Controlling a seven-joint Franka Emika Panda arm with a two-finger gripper.
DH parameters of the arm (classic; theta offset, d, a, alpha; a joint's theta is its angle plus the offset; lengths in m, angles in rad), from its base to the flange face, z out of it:
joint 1: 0 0.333 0 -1.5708
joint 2: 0 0 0 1.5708
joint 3: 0 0.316 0.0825 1.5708
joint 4: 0 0 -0.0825 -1.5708
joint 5: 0 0.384 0 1.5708
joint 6: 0 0 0.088 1.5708
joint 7: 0 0.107 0 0
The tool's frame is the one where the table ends.
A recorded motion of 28 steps. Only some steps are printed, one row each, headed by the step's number.
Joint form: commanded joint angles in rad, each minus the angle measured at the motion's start. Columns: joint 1, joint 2, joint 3, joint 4, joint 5, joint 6, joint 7.
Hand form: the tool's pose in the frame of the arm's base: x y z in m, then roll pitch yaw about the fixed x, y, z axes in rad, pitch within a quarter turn. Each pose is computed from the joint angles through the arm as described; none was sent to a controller.
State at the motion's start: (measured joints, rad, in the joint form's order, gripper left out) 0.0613 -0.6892 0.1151 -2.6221 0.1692 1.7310 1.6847
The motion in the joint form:
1: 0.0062 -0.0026 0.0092 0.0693 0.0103 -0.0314 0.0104
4: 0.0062 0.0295 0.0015 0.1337 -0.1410 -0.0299 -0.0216
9: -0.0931 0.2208 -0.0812 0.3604 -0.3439 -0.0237 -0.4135
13: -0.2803 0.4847 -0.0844 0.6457 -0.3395 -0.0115 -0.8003
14: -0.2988 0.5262 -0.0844 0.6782 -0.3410 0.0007 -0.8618
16: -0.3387 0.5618 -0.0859 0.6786 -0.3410 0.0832 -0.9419
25: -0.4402 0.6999 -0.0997 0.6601 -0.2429 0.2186 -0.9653
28: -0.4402 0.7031 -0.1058 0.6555 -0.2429 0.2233 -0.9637
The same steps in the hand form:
1: 0.3152 0.0808 0.4768 2.9659 0.0715 -1.5823
4: 0.3315 0.0679 0.4961 3.0157 -0.0559 -1.5100
9: 0.4025 -0.0139 0.5353 3.0005 -0.1508 -1.2314
13: 0.4805 -0.1065 0.5532 2.9888 -0.0987 -1.0362
14: 0.4920 -0.1183 0.5490 2.9854 -0.0911 -0.9913
16: 0.5030 -0.1414 0.5377 3.0118 -0.1108 -0.9424
25: 0.5190 -0.2027 0.4650 3.0749 -0.0265 -1.0540
28: 0.5178 -0.2059 0.4614 3.0730 -0.0241 -1.0613

